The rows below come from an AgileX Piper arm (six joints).
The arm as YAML. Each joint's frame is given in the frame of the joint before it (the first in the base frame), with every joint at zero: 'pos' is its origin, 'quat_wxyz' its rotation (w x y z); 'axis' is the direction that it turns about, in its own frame. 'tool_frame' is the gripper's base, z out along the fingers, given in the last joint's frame.
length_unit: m
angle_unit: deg
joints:
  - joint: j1
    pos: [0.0, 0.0, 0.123]
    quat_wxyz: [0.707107, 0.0, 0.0, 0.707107]
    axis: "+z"
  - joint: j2
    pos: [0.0, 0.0, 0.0]
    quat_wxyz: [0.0, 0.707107, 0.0, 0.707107]
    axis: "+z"
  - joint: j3
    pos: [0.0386, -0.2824, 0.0]
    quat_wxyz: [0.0, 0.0, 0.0, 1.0]
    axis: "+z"
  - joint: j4
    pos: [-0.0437, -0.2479, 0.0]
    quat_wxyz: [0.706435, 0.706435, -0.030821, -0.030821]
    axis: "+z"
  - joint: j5
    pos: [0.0, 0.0, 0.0]
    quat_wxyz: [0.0, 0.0, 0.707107, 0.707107]
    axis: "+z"
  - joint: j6
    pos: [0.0, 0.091, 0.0]
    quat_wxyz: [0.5, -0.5, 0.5, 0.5]
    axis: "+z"
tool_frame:
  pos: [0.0, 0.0, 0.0]
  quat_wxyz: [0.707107, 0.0, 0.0, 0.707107]
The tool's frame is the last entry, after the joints.
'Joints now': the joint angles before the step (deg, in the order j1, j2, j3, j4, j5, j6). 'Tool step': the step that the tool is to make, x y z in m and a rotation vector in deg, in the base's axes. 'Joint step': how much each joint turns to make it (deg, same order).
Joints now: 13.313 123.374 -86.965 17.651 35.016 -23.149
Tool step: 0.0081 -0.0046 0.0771 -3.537 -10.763 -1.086
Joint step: 0.367 -6.471 -5.923 -10.752 1.864 7.393
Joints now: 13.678 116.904 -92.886 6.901 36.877 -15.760
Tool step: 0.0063 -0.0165 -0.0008 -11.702 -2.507 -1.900
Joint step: -0.018 0.619 -0.810 -18.129 0.734 9.306
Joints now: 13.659 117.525 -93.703 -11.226 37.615 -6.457
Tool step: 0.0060 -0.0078 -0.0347 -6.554 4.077 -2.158
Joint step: -0.003 4.362 0.008 -8.643 2.162 5.595
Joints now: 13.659 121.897 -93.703 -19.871 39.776 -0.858
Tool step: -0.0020 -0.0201 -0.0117 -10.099 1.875 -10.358
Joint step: 0.045 1.863 0.009 -15.504 8.319 15.450
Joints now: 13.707 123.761 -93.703 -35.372 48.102 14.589
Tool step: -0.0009 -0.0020 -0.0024 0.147 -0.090 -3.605
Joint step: 0.004 0.383 -0.113 -0.830 1.562 3.764
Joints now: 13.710 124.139 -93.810 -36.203 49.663 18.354
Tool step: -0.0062 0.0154 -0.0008 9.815 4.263 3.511
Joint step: 0.001 -0.834 0.006 15.030 -1.348 -10.544
